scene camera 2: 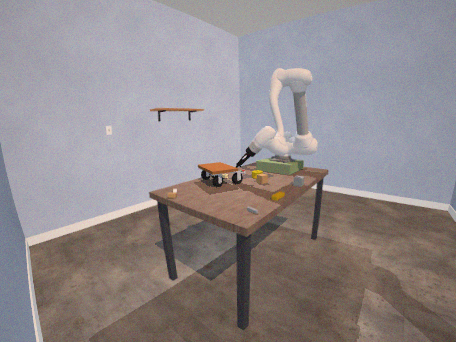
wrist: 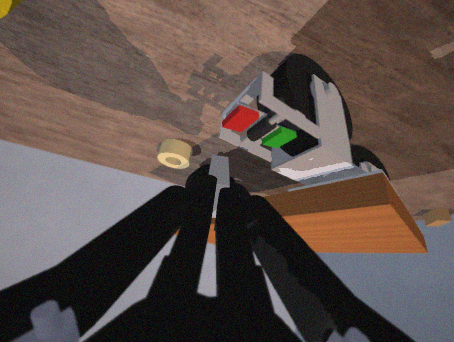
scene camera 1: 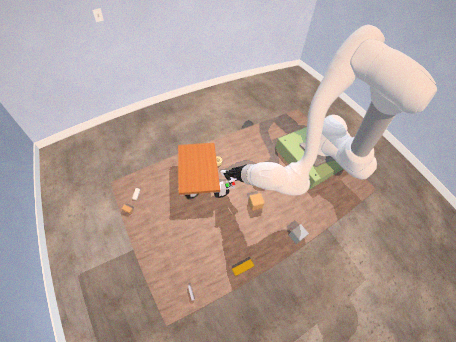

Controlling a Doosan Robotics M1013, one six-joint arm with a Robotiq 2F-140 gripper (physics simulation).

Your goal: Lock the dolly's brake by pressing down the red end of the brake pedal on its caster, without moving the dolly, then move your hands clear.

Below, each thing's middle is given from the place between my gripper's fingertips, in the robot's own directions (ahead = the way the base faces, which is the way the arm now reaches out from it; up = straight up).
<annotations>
The caster (wrist: 331, 159) lies 80 mm to the left of my hand, 30 mm below it and 30 mm ahead of it. Also, from my hand: dolly (scene camera 1: 197, 166) (120 mm ahead, 50 mm to the right, 20 mm below); pale yellow ring (wrist: 174, 153) (130 mm to the right, 70 mm below, 30 mm behind).
</annotations>
